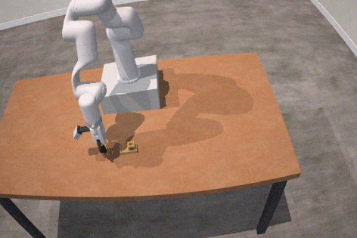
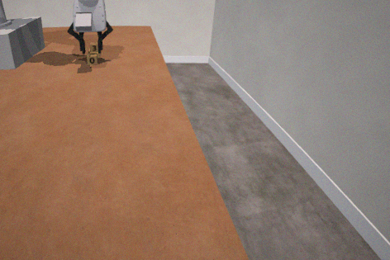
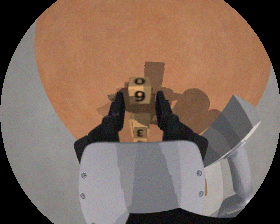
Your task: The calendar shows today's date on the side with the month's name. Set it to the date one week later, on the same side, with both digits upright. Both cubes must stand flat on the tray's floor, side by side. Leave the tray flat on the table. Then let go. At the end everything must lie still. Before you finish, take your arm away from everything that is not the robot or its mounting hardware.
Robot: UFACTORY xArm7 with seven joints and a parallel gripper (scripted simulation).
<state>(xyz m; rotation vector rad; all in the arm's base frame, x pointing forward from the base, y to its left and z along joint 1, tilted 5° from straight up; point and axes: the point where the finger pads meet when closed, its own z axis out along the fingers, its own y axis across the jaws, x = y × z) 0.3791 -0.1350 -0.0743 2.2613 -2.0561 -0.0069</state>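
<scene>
Right now my hand is 110 mm to the right of the wooden tray, 50 mm above it and 10 mm past it.
</scene>
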